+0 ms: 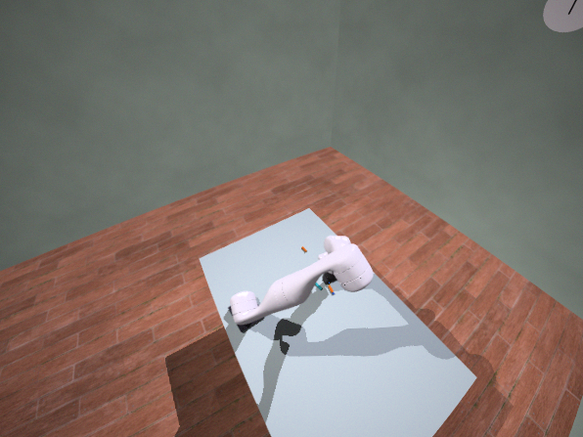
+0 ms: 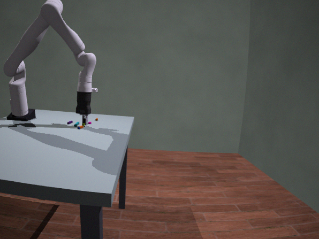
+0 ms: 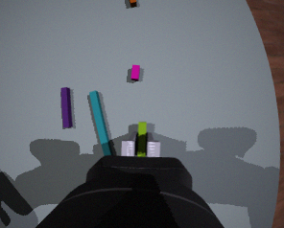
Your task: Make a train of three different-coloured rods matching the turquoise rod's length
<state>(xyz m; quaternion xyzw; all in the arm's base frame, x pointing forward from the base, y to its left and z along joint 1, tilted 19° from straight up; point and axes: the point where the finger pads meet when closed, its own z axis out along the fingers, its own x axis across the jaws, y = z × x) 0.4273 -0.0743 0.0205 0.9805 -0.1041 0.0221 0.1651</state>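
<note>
My hand is 50 mm past the turquoise rod, 30 mm to the right of it and 20 mm above it. Round my hand: blue rod: 20 mm behind, 70 mm to the right, 20 mm below; lime rod: 10 mm below; magenta rod: 10 mm ahead, 90 mm to the left, 20 mm below.
</note>
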